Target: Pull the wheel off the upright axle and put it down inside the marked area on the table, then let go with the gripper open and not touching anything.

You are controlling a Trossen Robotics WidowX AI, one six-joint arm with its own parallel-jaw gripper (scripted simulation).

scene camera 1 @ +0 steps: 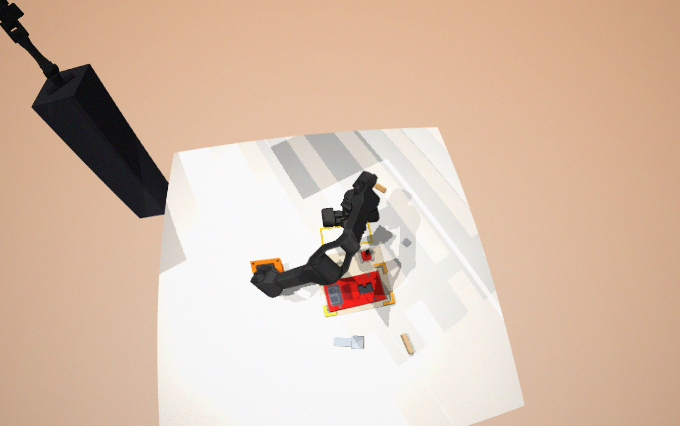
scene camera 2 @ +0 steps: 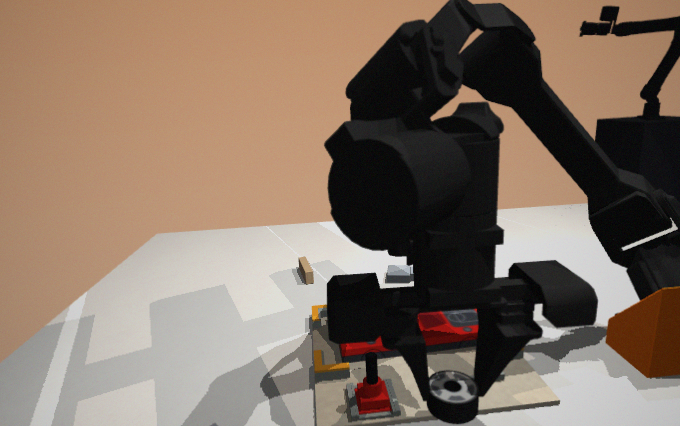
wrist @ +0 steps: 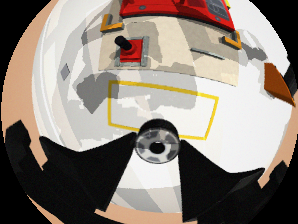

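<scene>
A wheel (wrist: 146, 144) is held by my gripper (scene camera 2: 451, 395).
</scene>
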